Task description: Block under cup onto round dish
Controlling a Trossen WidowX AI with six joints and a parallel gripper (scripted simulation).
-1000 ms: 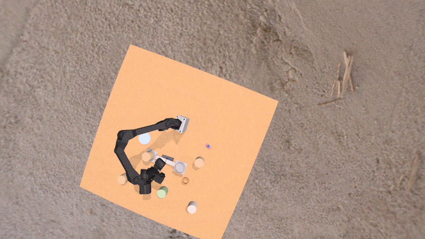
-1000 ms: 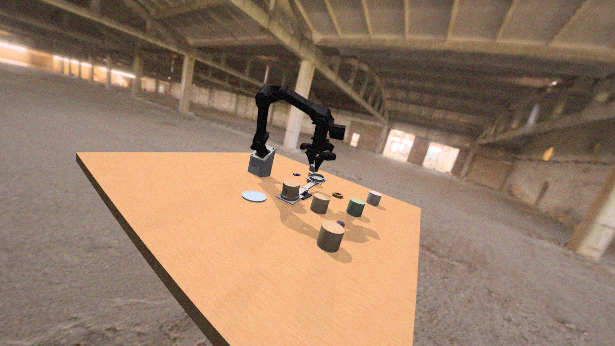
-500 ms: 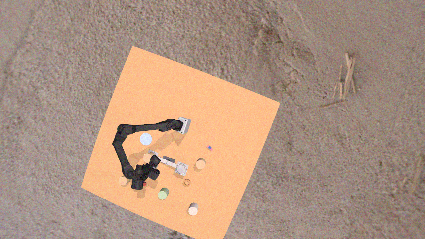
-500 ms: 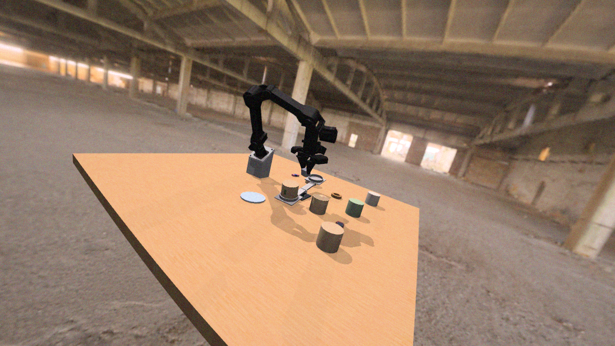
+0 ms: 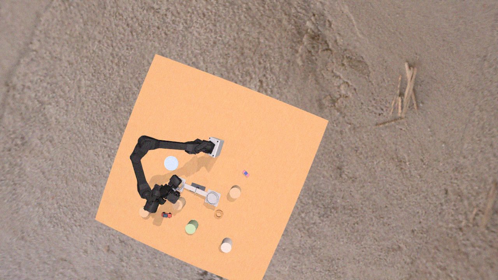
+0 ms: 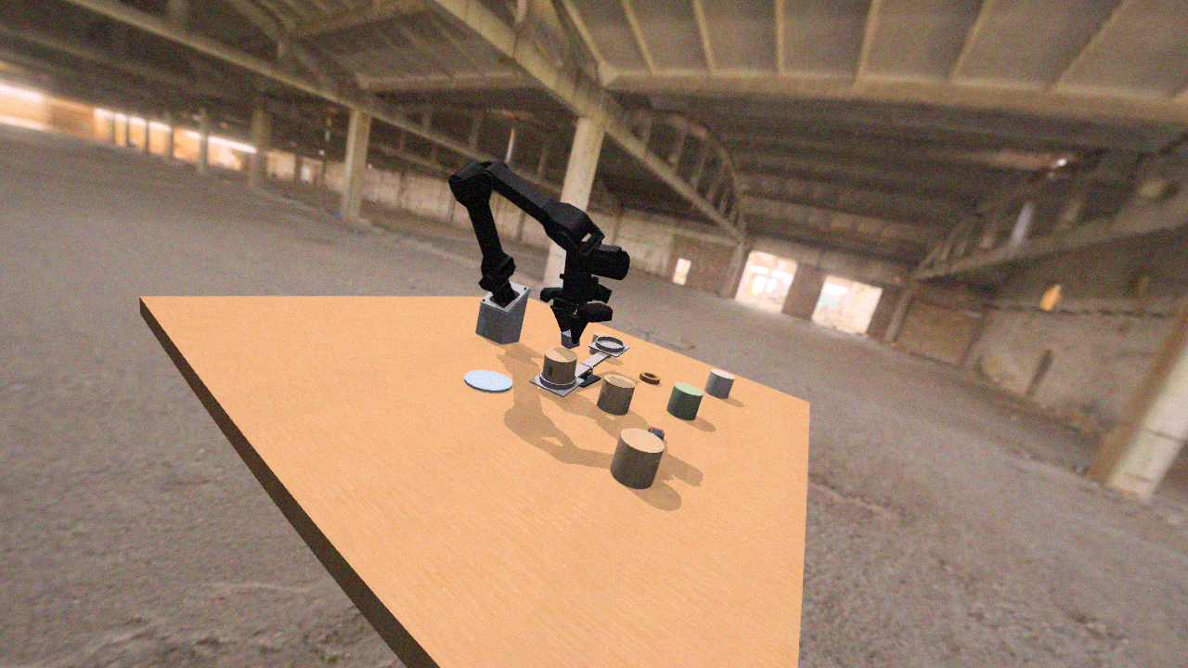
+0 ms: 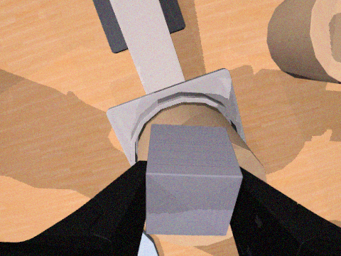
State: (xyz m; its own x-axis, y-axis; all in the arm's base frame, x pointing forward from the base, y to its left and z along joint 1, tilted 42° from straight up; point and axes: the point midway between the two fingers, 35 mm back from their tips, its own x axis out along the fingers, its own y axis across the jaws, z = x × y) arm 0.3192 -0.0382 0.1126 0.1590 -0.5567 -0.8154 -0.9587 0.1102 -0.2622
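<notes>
My gripper tip is now 130 mm to the left of the pale blue round dish, 110 mm above it and 90 mm past it. From my gripper tip the other things lie so: balance: 110 mm to the left, 80 mm below, 10 mm behind; then red toy car: 250 mm ahead, 100 mm below, 10 mm to the right; then brown ring: 320 mm to the left, 110 mm below, 80 mm ahead.
</notes>
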